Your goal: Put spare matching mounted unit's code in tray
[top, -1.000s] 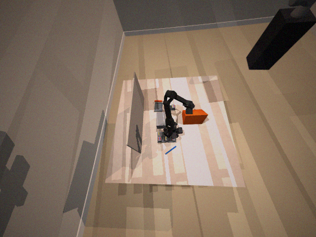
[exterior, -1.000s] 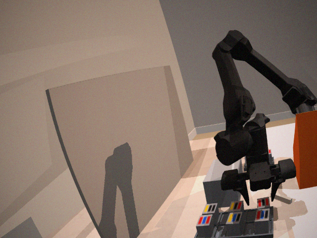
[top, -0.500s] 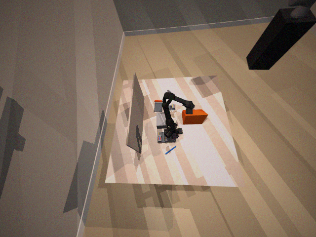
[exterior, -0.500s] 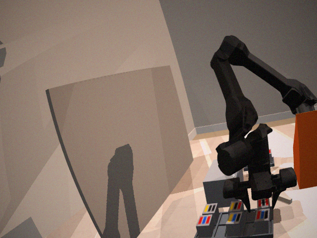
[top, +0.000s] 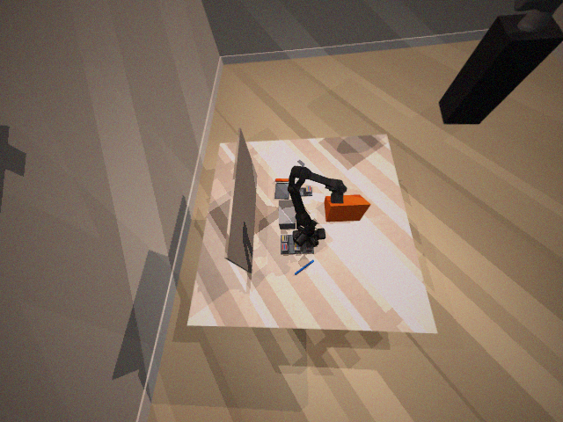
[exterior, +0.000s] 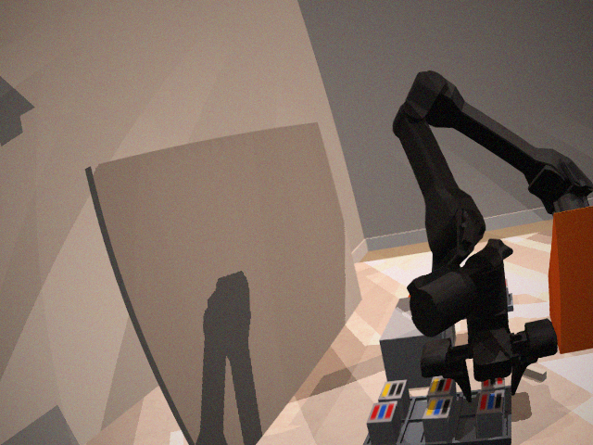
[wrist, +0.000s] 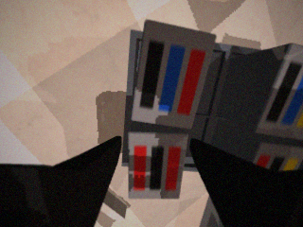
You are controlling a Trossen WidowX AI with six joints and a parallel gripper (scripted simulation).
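Now: gripper tip 2 cm below the grey spare block. From my gripper tip the other things lie so: small grey bar: 5 cm behind, 8 cm to the right, 1 cm below; blue pen: 1 cm ahead, 17 cm to the left, 1 cm below; grey mounted unit: 14 cm ahead, 13 cm to the right, 3 cm above.
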